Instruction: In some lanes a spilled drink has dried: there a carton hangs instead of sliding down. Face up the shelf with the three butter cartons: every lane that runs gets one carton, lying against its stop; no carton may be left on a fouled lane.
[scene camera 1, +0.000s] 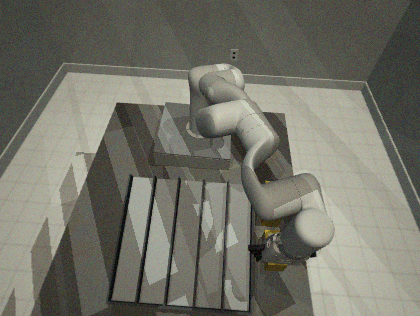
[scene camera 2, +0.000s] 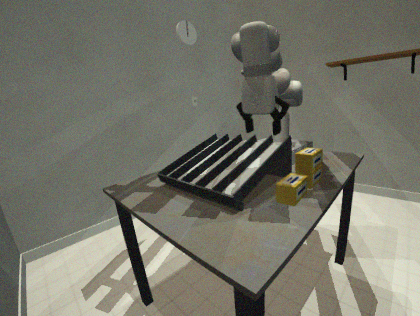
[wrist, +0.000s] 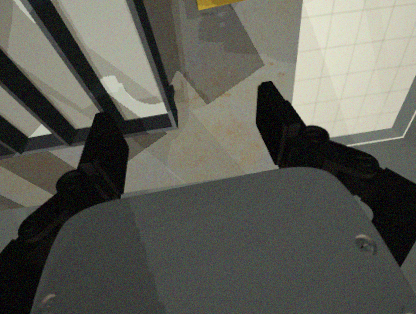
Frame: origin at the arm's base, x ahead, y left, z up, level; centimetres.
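Seen in the pictures: gripper, fingertip midpoint: (scene camera 2: 262, 132) (wrist: 188, 116).
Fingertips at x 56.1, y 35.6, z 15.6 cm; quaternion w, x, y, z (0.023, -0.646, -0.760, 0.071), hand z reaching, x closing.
Offsets run from my fingertips to a thing's top centre. "*": to the spot under its first point. Level surfaces: height alone.
The sloping shelf (scene camera 1: 120, 239) (scene camera 2: 235, 202) (wrist: 147, 123) has five lanes between dark dividers. The lanes hold no cartons. Pale patches lie across several lanes; I cannot tell light from dried drink. One yellow butter carton @[dx -10.5, dy +3.2, dz -17.0 cm] (scene camera 1: 275, 267) (scene camera 2: 291, 190) stands on the table right of the shelf; a yellow edge @[* dx -4.5, dy +3.4, dz -17.0 cm] (wrist: 217, 4) shows at the top of the wrist view. Behind it, an upper carton @[dx -26.6, dy +0.0, dz -10.6 cm] (scene camera 2: 309, 158) rests on a lower carton @[dx -26.7, dy +0.2, dz -17.0 cm] (scene camera 2: 315, 176). The arm partly hides the cartons in scene camera 1. My gripper (scene camera 1: 285, 251) (scene camera 2: 263, 132) (wrist: 188, 116) is open and empty, high above the table near the single carton.
The table @[dz -23.4 cm] (scene camera 2: 220, 240) carries the shelf and cartons. The grey base block (scene camera 1: 192, 159) of the arm stands behind the shelf. The table's right edge runs close beside the cartons. A wooden rail (scene camera 2: 372, 59) is on the wall.
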